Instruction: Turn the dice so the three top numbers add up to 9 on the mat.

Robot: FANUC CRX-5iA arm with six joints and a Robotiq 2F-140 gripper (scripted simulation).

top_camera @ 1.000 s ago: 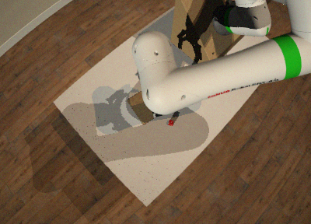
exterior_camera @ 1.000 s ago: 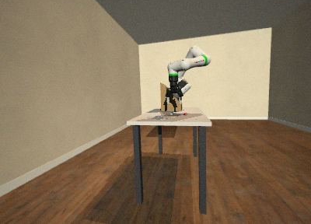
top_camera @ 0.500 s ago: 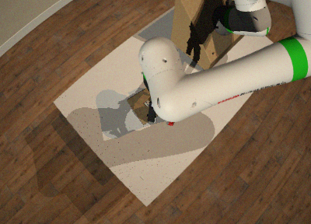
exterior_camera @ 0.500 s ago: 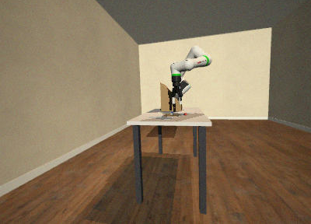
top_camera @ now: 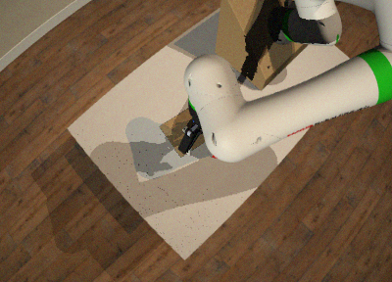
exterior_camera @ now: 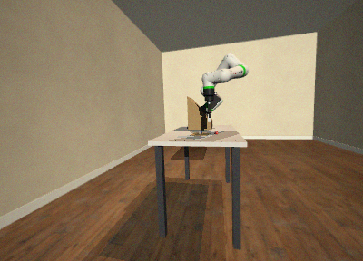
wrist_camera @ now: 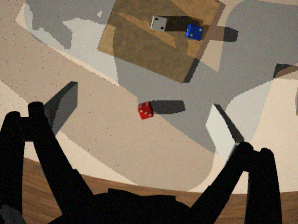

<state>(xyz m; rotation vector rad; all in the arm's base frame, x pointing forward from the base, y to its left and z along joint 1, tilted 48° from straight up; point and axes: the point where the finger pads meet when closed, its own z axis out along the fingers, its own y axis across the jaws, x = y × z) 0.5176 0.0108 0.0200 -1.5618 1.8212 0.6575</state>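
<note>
My hand is 11 cm above the red die and 6 cm to the right of it. From my hand the other things lie so: white die 11 cm below, 8 cm to the right, 1 cm behind; then mat 12 cm below, 8 cm to the right, 1 cm behind; then blue die 11 cm below, 7 cm to the right, 6 cm behind.
</note>
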